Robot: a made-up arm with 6 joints. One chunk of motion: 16 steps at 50 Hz.
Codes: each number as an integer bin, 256 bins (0 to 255) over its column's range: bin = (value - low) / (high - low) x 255, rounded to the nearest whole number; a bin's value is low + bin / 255 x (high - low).
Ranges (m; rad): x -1..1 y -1..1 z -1..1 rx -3.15..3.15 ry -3.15..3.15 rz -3.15..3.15
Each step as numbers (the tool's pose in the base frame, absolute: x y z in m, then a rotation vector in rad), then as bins.
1 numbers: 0.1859 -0.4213 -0.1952 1.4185 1.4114 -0.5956
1 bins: 151 74 103 185 185 103
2 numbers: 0.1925 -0.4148 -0.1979 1.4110 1.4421 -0.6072
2 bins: 152 75 102 185 186 103
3 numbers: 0.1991 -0.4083 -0.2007 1.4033 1.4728 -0.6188
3 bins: 153 75 102 184 187 102
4 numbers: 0.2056 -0.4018 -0.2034 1.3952 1.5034 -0.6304
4 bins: 154 76 102 184 188 102
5 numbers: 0.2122 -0.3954 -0.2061 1.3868 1.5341 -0.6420
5 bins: 155 77 101 184 190 102
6 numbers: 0.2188 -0.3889 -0.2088 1.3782 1.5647 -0.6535
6 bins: 155 78 101 183 191 101
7 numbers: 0.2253 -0.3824 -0.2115 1.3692 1.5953 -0.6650
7 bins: 156 79 101 183 192 101
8 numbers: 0.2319 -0.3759 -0.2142 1.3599 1.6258 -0.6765
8 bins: 157 80 100 183 193 100
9 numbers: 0.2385 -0.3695 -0.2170 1.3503 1.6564 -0.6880
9 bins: 158 80 100 182 195 100
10 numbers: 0.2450 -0.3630 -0.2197 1.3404 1.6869 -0.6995
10 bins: 159 81 99 182 196 99
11 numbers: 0.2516 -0.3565 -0.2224 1.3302 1.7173 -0.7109
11 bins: 160 82 99 181 197 99
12 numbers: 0.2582 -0.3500 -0.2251 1.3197 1.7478 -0.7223
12 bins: 160 83 99 181 198 98
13 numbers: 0.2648 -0.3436 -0.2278 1.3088 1.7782 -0.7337
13 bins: 161 84 98 180 199 98
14 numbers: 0.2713 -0.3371 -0.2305 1.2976 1.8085 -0.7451
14 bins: 162 85 98 180 201 97
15 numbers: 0.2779 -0.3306 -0.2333 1.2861 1.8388 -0.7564
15 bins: 163 85 98 180 202 97
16 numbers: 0.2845 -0.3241 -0.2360 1.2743 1.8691 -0.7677
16 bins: 164 86 97 179 203 96
